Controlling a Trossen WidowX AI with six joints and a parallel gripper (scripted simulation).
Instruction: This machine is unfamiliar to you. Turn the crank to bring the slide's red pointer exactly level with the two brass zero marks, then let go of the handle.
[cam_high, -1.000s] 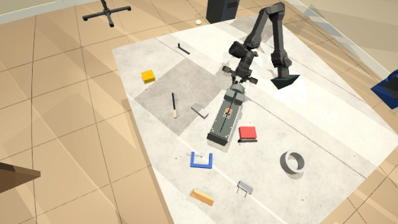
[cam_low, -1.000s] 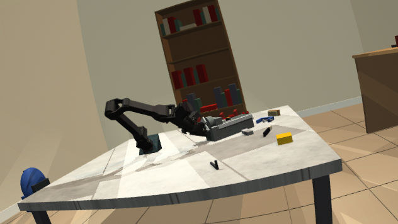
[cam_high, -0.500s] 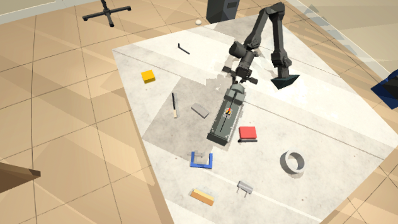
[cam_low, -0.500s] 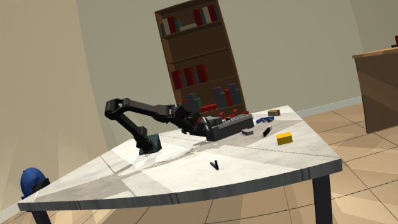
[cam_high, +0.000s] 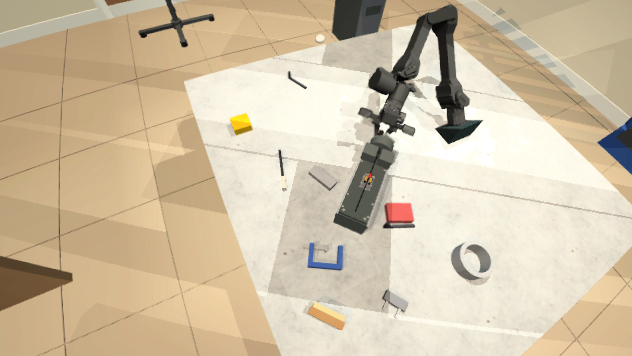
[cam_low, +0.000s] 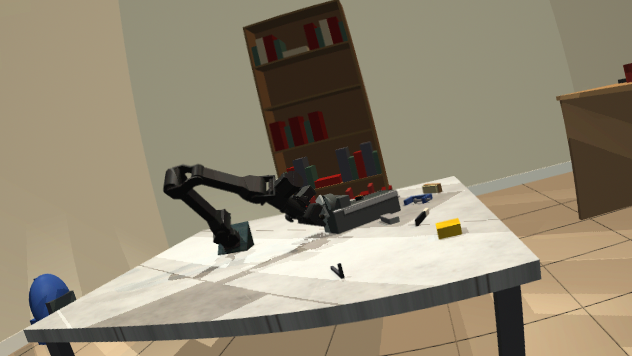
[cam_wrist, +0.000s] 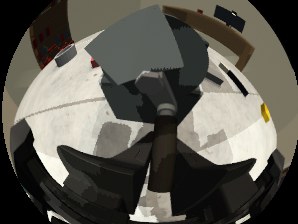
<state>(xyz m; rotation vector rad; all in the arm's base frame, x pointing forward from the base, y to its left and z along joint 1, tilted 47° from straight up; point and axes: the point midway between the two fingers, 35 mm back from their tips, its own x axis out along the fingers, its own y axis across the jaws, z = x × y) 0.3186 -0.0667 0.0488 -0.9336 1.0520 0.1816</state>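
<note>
Right now the crank handle is 30 mm above my gripper tip, 20 mm behind it and 10 mm to the right of it. Also, from my gripper tip: grey block: 210 mm ahead, 30 mm below; then red pointer: 120 mm ahead, 100 mm to the left, 50 mm above; then red block: 220 mm to the left, 70 mm ahead, 20 mm below.
</note>
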